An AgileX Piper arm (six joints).
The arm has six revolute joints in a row. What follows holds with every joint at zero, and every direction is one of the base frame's. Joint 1 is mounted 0.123 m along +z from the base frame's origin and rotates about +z. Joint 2 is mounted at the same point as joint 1 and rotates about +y. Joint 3 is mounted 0.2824 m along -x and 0.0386 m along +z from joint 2 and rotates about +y. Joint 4 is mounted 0.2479 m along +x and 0.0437 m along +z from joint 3 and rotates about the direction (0.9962, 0, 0.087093). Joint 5 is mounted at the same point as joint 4 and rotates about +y. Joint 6 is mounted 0.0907 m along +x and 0.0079 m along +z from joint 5 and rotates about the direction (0.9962, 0, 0.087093). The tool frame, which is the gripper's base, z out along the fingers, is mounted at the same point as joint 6; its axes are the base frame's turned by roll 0, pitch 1.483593 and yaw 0 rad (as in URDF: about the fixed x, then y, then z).
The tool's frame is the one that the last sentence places.
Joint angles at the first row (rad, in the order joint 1, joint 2, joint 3, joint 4, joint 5, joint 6):
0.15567, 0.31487, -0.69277, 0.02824, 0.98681, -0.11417
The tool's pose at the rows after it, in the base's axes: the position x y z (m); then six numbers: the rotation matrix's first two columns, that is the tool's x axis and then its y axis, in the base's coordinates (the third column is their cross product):
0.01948 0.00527 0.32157 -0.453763 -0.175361 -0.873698 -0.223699 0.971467 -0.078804
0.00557 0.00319 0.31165 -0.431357 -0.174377 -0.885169 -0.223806 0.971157 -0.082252
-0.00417 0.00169 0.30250 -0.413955 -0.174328 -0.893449 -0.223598 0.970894 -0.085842
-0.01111 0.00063 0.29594 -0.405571 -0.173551 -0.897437 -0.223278 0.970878 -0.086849
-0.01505 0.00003 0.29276 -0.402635 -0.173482 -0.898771 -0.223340 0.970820 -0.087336
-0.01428 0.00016 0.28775 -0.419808 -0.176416 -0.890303 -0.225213 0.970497 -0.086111
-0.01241 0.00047 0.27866 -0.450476 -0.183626 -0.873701 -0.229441 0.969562 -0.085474
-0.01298 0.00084 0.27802 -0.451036 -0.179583 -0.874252 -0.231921 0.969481 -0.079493
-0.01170 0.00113 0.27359 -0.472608 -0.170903 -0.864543 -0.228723 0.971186 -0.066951
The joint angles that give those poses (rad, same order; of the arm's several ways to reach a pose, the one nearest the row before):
0.15569, 0.22088, -0.64945, 0.02823, 1.01681, -0.11794
0.15571, 0.13746, -0.61846, 0.02906, 1.04422, -0.12021
0.15568, 0.07109, -0.59111, 0.02909, 1.06415, -0.12240
0.15565, 0.02436, -0.57461, 0.02912, 1.08507, -0.12243
0.15566, 0.00001, -0.56857, 0.02912, 1.10018, -0.12242
0.15567, -0.00523, -0.55294, 0.02910, 1.10930, -0.12241
0.15567, -0.01243, -0.52370, 0.02910, 1.12308, -0.12444
0.15572, -0.01616, -0.52216, 0.03460, 1.12544, -0.12263
0.15563, -0.01615, -0.50814, 0.03553, 1.13342, -0.11083

